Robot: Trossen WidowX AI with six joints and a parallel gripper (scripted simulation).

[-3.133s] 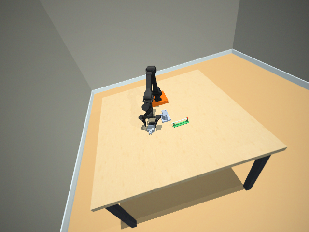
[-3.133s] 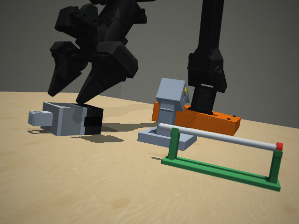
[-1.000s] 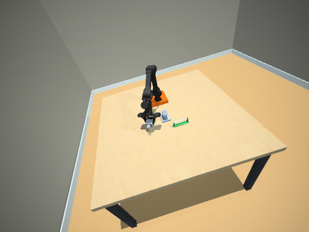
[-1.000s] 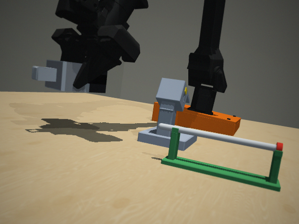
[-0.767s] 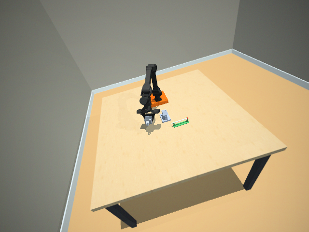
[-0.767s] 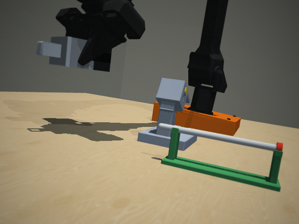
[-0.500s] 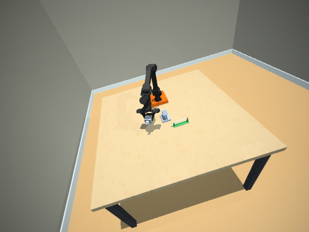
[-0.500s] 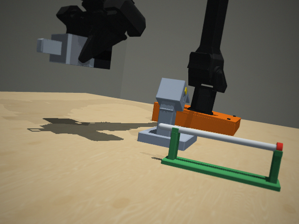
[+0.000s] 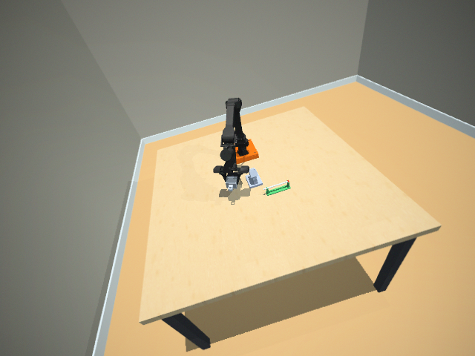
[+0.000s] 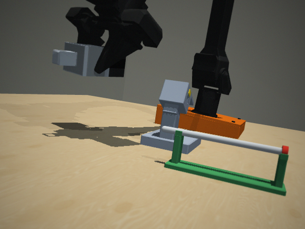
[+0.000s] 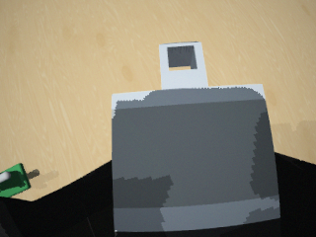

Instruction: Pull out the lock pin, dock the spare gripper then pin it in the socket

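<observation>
Now: gripper tip 15 cm to the right of the grey mount, 6 cm past it and 6 cm above it. Round my gripper tip: green rack (23 cm to the left, 8 cm below, 8 cm ahead); then spare gripper (2 cm above).
</observation>
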